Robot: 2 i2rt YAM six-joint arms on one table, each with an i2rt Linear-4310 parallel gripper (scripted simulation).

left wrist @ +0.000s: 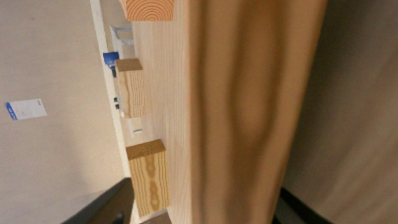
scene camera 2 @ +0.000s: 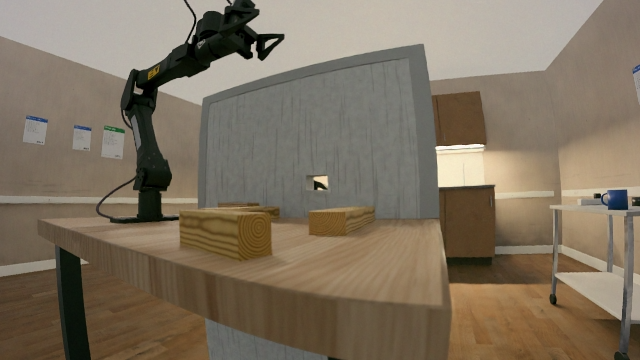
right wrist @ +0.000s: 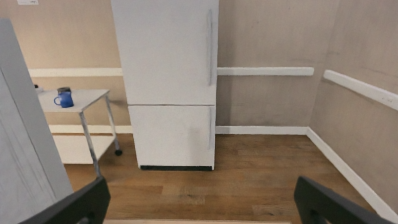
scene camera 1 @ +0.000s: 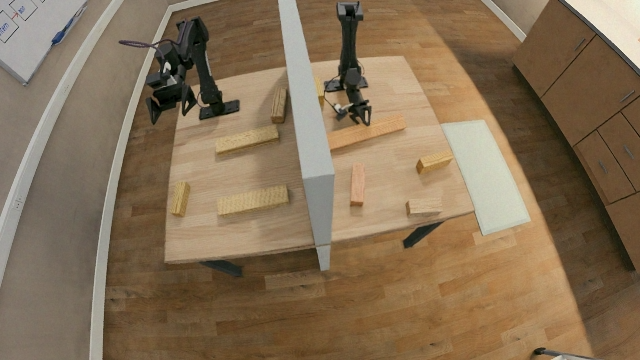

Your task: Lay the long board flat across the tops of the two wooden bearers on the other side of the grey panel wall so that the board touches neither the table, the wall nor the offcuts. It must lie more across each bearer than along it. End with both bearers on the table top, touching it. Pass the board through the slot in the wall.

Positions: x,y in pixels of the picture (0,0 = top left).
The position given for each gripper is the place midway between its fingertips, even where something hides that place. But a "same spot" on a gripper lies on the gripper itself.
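The right gripper appears in the right wrist view (201,186), while in the left wrist view it is out of frame. Scene camera 1 and scene camera 2 show the right gripper as well, and on it (scene camera 1: 154,112) and (scene camera 2: 228,26) are the same spot.
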